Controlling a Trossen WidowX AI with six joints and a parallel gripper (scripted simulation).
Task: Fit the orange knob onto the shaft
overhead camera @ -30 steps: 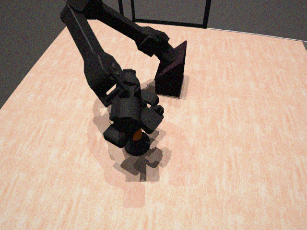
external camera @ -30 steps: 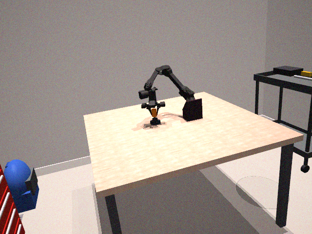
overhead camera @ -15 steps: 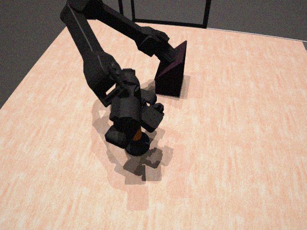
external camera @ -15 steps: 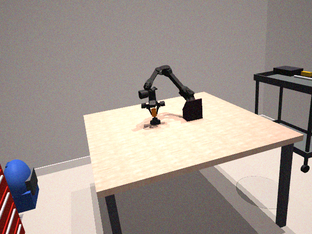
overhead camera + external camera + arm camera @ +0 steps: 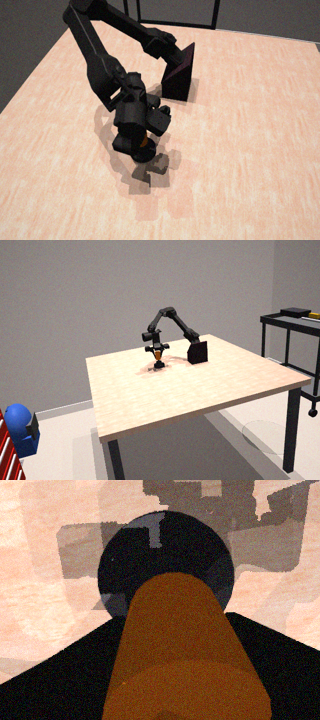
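Right now my gripper tip is 20 mm below the orange knob. From my gripper tip the other things lie so: round pedestal 40 mm below.
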